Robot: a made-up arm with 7 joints. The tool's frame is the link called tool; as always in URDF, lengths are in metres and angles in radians.
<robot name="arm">
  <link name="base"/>
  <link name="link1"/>
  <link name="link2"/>
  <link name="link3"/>
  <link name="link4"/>
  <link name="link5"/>
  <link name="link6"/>
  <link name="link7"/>
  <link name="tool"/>
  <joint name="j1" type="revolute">
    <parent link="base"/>
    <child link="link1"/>
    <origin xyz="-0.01 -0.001 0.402" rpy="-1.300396 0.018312 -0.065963"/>
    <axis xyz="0 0 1"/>
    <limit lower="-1.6" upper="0.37" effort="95" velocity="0.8"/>
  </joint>
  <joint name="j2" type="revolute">
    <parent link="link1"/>
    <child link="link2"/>
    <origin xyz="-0.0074 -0.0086 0.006" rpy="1.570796 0 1.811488"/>
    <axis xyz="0 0 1"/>
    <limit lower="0.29" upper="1.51" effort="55" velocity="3"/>
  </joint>
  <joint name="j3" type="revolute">
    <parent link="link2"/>
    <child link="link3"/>
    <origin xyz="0.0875 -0.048 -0.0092" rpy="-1.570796 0 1.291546"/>
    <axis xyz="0 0 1"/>
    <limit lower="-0.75" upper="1.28" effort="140" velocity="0.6"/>
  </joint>
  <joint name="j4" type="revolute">
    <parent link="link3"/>
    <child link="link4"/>
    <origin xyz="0.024 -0.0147 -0.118" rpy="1.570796 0 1.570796"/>
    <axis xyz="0 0 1"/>
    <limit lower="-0.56" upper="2" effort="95" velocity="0.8"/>
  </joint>
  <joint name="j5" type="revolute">
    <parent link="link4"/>
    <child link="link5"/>
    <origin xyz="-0.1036 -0.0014 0.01" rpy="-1.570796 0 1.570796"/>
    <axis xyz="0 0 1"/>
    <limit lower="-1.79" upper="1.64" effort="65" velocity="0.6"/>
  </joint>
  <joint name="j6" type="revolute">
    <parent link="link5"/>
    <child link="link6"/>
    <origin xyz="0.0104 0.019 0.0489" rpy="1.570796 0 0"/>
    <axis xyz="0 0 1"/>
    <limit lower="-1.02" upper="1.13" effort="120" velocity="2"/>
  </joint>
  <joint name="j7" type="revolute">
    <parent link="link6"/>
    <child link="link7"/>
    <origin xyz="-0.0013 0.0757 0.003" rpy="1.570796 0 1.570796"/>
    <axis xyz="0 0 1"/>
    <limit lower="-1.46" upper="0.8" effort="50" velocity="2.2"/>
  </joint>
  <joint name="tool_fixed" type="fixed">
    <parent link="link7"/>
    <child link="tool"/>
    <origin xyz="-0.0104 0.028 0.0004" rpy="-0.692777 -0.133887 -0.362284"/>
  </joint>
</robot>
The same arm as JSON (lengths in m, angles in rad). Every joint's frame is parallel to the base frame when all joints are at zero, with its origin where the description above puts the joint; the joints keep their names.
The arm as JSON. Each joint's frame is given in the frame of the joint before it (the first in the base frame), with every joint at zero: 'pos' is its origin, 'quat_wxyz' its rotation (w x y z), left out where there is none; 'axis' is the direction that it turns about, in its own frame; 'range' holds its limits. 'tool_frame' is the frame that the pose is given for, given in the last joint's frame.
{"length_unit": "m", "angle_unit": "rad", "joints": [{"joint": "j1", "pos": [-0.01, -0.001, 0.402], "axis": [0.068403, 0.961235, 0.26711], "range": [-1.6, 0.37]}, {"joint": "j2", "pos": [-0.007, 0.004, 0.01], "axis": [0.968889, -0.0002, -0.247497], "range": [0.29, 1.51]}, {"joint": "j3", "pos": [-0.033, -0.022, -0.092], "axis": [0.247497, -0.0001, 0.968889], "range": [-0.75, 1.28]}, {"joint": "j4", "pos": [-0.015, 0.024, -0.118], "axis": [0.0002, 1.0, 0.0], "range": [-0.56, 2.0]}, {"joint": "j5", "pos": [0.1, 0.01, -0.027], "axis": [0.968889, -0.0002, -0.247497], "range": [-1.79, 1.64]}, {"joint": "j6", "pos": [0.0499, -0.019, -0.002], "axis": [0.0002, 1.0, 0.0], "range": [-1.02, 1.13]}, {"joint": "j7", "pos": [0.073, 0.003, -0.02], "axis": [0.247497, -0.0001, 0.968889], "range": [-1.46, 0.8]}], "tool_frame": {"pos": [-0.01, 0.028, 0.003], "quat_wxyz": [0.911973, -0.3657, 0.113786, -0.147045]}}
